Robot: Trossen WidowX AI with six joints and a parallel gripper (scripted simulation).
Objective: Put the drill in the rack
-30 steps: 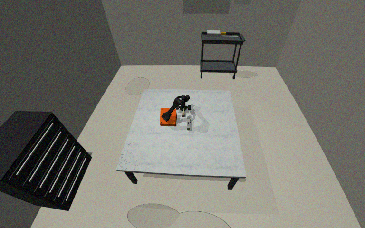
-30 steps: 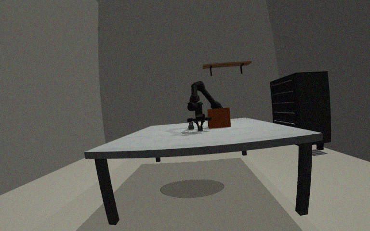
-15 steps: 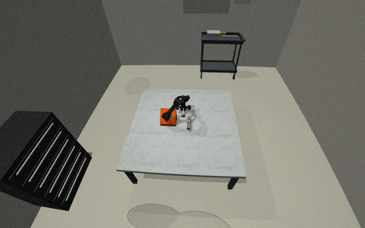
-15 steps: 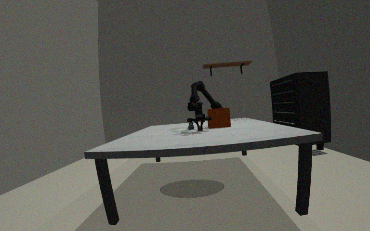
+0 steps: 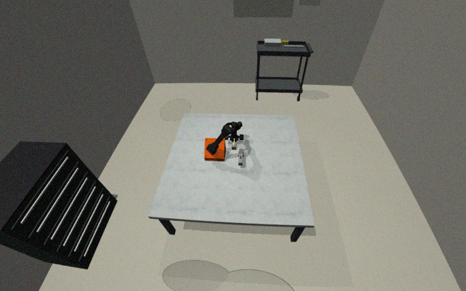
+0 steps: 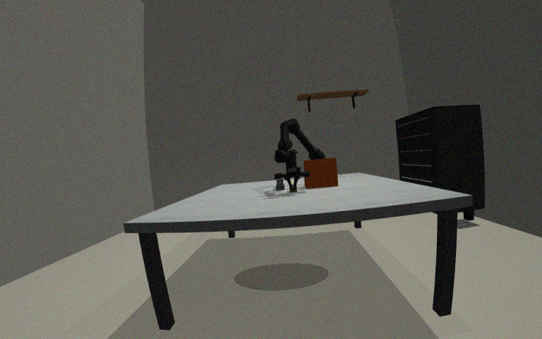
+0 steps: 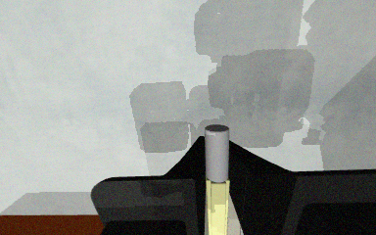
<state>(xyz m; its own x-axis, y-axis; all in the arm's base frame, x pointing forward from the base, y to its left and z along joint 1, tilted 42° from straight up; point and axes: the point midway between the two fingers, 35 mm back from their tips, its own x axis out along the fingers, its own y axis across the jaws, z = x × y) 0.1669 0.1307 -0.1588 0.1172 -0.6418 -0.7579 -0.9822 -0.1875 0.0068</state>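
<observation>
Now: the drill 40 mm to the right of my gripper tip and 40 mm above it. The rest, counted from my gripper tip: grey grooved block 50 mm to the right, 10 mm ahead, 10 mm above.
</observation>
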